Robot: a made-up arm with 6 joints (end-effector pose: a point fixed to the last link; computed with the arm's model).
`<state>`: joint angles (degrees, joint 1 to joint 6).
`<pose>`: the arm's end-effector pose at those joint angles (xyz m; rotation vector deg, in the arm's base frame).
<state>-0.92 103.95 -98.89 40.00 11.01 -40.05</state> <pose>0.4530 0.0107 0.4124 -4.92 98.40 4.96</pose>
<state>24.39 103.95 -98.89 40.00 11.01 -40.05</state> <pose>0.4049 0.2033 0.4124 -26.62 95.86 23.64</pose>
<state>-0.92 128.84 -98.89 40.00 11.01 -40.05</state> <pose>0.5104 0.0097 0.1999 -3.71 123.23 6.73</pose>
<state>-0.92 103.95 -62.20 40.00 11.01 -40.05</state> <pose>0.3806 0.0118 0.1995 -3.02 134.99 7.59</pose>
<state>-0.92 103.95 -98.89 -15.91 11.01 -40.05</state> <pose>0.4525 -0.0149 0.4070 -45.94 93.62 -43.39</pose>
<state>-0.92 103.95 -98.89 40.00 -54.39 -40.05</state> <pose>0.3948 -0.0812 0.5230 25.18 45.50 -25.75</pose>
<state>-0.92 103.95 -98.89 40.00 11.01 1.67</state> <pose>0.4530 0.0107 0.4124 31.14 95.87 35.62</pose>
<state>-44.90 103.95 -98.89 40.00 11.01 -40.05</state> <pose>0.3333 -0.3069 0.4124 32.72 94.34 -27.51</pose>
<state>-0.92 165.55 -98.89 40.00 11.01 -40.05</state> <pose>0.4235 0.0111 -0.1098 -1.24 159.81 9.48</pose>
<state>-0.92 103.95 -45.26 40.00 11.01 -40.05</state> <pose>0.3055 0.0130 0.1258 -1.86 151.87 8.87</pose>
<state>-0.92 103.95 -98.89 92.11 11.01 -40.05</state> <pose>0.4531 0.0206 0.4348 33.42 87.17 48.45</pose>
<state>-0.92 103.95 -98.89 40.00 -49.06 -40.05</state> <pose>0.4053 -0.0760 0.5167 23.01 50.09 -23.54</pose>
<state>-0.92 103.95 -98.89 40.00 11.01 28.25</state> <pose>0.4530 0.0107 0.4124 54.08 89.00 54.64</pose>
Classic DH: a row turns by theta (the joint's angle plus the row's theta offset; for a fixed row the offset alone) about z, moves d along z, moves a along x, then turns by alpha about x. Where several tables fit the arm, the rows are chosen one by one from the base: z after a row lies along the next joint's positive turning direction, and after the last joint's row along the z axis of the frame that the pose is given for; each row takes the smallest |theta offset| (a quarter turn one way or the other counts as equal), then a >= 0, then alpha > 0; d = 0 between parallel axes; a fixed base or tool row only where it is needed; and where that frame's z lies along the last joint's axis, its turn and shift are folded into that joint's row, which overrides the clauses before.
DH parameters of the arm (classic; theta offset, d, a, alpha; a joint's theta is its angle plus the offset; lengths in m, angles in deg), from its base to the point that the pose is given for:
joint 1: 0 0.176 0 -90
joint 2: 7.82 0 -0.2574 0
joint 3: 77.19 0 -0.0192 90
joint 4: 0 0.2165 0 -90
joint 5: 0 0 0.0005 90
joint 6: 0 0.1435 0 0

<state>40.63 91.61 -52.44 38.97 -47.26 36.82</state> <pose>0.3153 0.1835 0.3368 42.26 80.62 64.98</pose>
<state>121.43 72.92 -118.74 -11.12 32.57 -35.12</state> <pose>-0.0998 0.1920 0.6553 -74.36 14.69 62.50</pose>
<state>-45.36 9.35 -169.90 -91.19 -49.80 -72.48</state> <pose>-0.3086 0.4680 0.3129 -42.94 81.03 90.70</pose>
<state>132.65 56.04 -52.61 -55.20 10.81 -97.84</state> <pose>-0.1486 0.1945 0.4204 -63.22 -71.50 -22.43</pose>
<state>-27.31 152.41 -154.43 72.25 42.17 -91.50</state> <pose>0.5430 -0.1767 0.2922 -26.76 92.73 -5.04</pose>
